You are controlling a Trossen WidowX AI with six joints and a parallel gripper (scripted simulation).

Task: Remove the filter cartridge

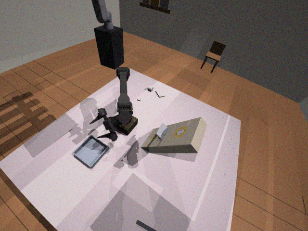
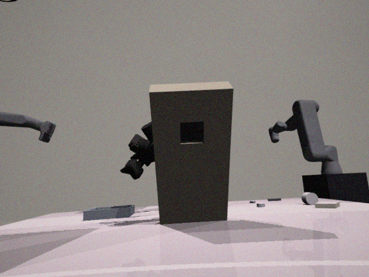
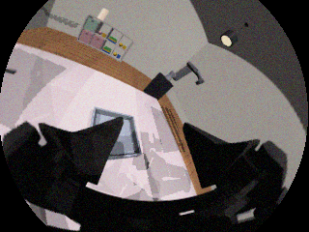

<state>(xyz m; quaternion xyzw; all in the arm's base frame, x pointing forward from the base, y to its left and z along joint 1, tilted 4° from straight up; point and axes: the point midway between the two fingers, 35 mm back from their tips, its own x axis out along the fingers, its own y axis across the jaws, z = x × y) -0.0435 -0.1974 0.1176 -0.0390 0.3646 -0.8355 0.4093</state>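
The round filter cartridge lies 440 mm ahead of my gripper tip, 170 mm to the left of it and 60 mm above it. Round my gripper tip: grey tray 170 mm below, 60 mm to the right, 20 mm behind; then service panel 400 mm ahead, 170 mm to the left, 20 mm below.
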